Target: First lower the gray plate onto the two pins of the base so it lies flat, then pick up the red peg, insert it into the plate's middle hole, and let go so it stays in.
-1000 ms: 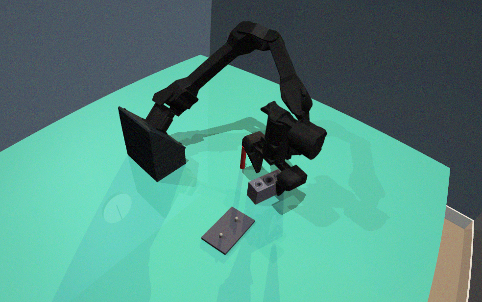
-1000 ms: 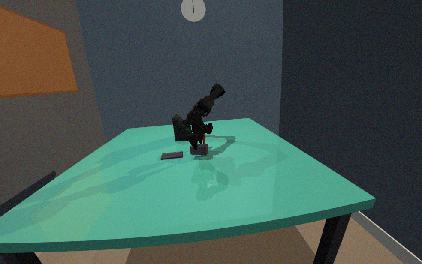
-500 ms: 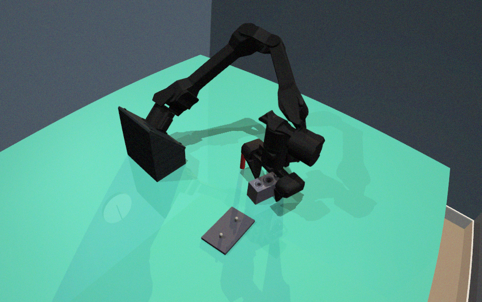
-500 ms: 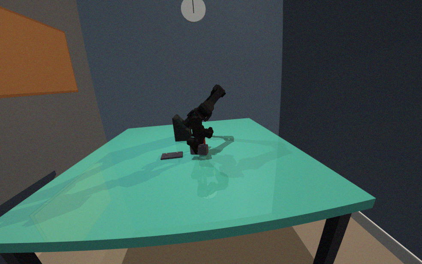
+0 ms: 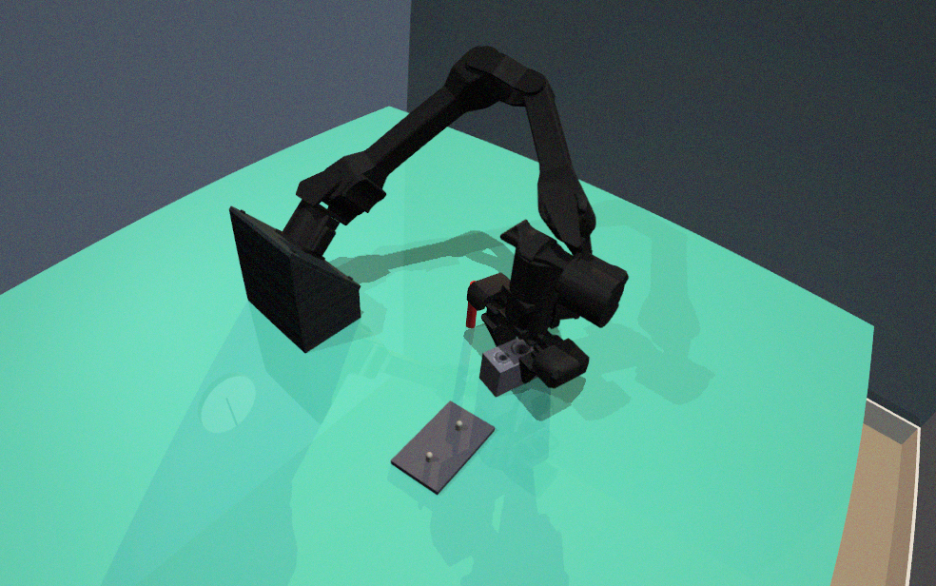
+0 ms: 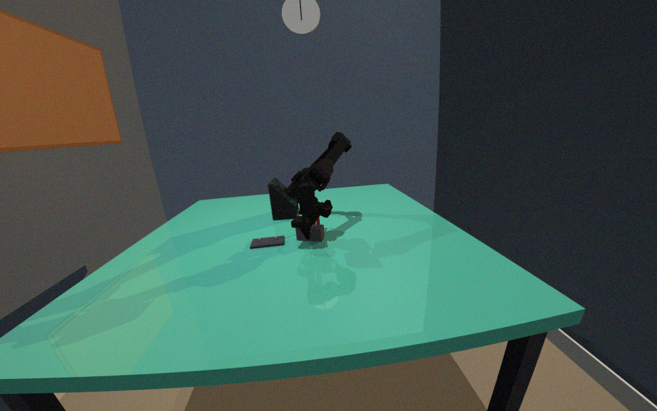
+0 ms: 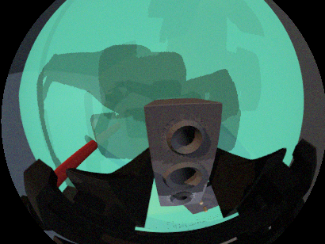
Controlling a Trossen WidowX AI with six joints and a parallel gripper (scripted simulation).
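The red peg is 10 cm behind my gripper tip, 4 cm to the left of it and 3 cm above it. From my gripper tip the other things lie so: gray plate: 3 cm above.
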